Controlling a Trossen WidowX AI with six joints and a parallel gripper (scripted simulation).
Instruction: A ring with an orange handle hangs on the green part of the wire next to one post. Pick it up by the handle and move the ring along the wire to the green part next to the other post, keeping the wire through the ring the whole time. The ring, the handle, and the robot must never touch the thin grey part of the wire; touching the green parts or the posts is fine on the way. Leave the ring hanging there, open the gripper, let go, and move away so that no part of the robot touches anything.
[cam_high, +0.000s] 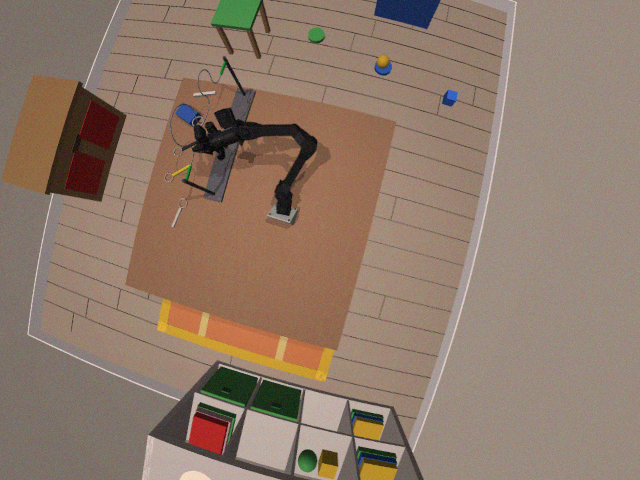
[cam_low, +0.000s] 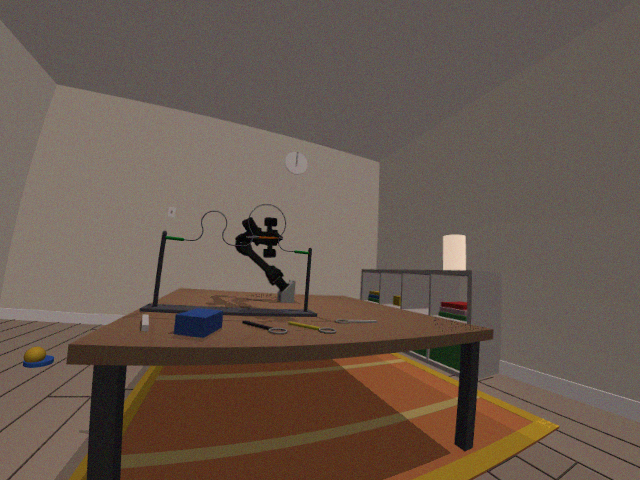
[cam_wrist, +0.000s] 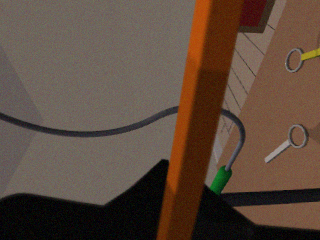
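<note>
Now: the ring with orange handle 90 mm to the right of my gripper tip and 10 mm below it. Round my gripper tip: black-handled ring: 320 mm below, 280 mm ahead, 100 mm to the right; yellow-handled ring: 320 mm below, 300 mm ahead, 50 mm to the left; white-handled ring: 320 mm below, 250 mm to the left, 220 mm ahead.
</note>
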